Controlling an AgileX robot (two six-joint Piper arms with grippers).
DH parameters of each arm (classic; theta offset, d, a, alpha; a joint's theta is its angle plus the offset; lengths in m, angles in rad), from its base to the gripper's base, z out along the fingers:
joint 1: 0 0.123 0 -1.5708
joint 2: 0.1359 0 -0.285 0
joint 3: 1.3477 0 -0.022 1.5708
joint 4: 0 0.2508 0 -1.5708
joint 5: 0 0 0.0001 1.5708
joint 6: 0 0.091 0 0
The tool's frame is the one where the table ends.
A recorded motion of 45 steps. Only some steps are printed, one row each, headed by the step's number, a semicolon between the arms.
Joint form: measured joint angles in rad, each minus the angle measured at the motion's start. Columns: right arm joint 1, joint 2, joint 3, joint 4, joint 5, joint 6; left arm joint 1, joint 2, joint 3, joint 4, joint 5, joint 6.
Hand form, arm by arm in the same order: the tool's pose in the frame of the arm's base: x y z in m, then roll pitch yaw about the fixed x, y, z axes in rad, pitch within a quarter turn. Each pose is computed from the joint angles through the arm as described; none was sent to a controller.
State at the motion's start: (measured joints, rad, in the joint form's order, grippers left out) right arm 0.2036 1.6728 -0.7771 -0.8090 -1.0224 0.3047; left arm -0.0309 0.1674 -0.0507 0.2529 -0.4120 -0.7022
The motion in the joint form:
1: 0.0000 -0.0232 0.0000 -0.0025 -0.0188 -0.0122; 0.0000 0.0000 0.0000 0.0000 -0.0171 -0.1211
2: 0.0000 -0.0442 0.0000 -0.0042 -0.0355 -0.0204; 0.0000 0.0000 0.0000 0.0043 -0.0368 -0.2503
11: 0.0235 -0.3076 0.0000 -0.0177 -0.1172 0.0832; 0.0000 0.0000 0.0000 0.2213 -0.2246 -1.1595
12: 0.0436 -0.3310 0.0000 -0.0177 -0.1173 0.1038; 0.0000 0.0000 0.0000 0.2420 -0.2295 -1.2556
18: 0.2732 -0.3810 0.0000 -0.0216 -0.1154 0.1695; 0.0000 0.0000 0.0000 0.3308 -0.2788 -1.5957
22: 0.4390 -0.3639 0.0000 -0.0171 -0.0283 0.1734; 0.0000 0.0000 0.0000 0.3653 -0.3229 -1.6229
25: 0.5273 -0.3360 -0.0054 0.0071 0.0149 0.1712; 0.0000 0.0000 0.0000 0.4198 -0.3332 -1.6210
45: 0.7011 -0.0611 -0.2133 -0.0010 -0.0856 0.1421; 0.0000 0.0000 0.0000 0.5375 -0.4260 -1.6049
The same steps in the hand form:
1: 0.3062 0.1213 0.2453 -1.3186 1.3158 -0.4449; 0.0629 -0.0114 0.2568 -0.9110 0.9108 -1.1644
2: 0.3028 0.1213 0.2533 -1.2357 1.2853 -0.3557; 0.0621 -0.0119 0.2584 -0.9696 0.8030 -1.2636
11: 0.2504 0.1203 0.3369 -0.7846 1.0713 0.1676; 0.0532 -0.0263 0.2686 -1.0257 0.2291 -1.7848
12: 0.2430 0.1240 0.3432 -0.7556 1.0621 0.2203; 0.0529 -0.0275 0.2684 -1.0357 0.1678 -1.8381
18: 0.1982 0.1710 0.3559 -0.6776 1.0567 0.5426; 0.0499 -0.0335 0.2689 -1.0369 -0.0282 -2.0385
22: 0.1765 0.2046 0.3465 -0.7192 1.1356 0.6127; 0.0472 -0.0368 0.2704 -1.0189 -0.0052 -2.0788
25: 0.1667 0.2237 0.3392 -0.7091 1.1866 0.6707; 0.0465 -0.0399 0.2689 -1.0367 0.0484 -2.0860
45: 0.1642 0.3044 0.3224 -0.6904 1.1658 0.9207; 0.0402 -0.0493 0.2684 -1.0322 0.1969 -2.1428

